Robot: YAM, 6 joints.
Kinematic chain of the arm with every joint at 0, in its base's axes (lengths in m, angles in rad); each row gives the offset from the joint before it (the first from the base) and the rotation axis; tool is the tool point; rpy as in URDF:
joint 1: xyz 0 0 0.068 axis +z
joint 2: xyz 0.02 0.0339 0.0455 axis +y
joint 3: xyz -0.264 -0.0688 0 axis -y
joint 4: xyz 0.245 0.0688 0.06 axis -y
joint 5: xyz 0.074 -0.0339 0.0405 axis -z
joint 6: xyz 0.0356 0 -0.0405 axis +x
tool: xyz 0 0 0 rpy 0 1.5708 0
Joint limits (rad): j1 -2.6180..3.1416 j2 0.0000..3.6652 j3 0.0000..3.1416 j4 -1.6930..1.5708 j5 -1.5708..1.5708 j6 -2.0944..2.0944
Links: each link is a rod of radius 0.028 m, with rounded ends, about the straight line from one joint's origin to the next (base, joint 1, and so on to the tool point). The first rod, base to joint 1, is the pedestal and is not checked.
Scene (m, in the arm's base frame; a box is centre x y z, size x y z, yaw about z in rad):
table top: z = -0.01
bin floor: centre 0.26 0.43 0 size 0.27 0.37 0.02 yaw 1.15
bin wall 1: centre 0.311 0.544 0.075 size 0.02 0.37 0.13 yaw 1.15
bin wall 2: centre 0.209 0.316 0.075 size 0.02 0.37 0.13 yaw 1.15
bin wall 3: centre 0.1 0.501 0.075 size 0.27 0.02 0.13 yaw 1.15
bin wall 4: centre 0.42 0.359 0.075 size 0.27 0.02 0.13 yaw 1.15
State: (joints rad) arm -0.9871 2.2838 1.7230 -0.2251 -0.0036 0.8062
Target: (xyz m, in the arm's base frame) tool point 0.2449 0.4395 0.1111
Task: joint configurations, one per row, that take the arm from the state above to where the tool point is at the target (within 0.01 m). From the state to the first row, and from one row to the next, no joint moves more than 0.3 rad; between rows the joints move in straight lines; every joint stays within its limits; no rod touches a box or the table.
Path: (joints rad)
1: -0.6958 2.2613 1.7322 -0.2238 -0.0242 0.8062
2: -0.4045 2.2389 1.7415 -0.2226 -0.0449 0.8062
3: -0.1132 2.2164 1.7507 -0.2213 -0.0655 0.8062
4: 0.1781 2.1939 1.7600 -0.2201 -0.0861 0.8062
5: 0.4694 2.1714 1.7692 -0.2188 -0.1068 0.8062
6: 0.7607 2.1490 1.7785 -0.2175 -0.1274 0.8062
7: 1.0520 2.1265 1.7877 -0.2163 -0.1480 0.8062
8: 1.0521 2.3509 1.6837 -0.2336 -0.1458 0.8062

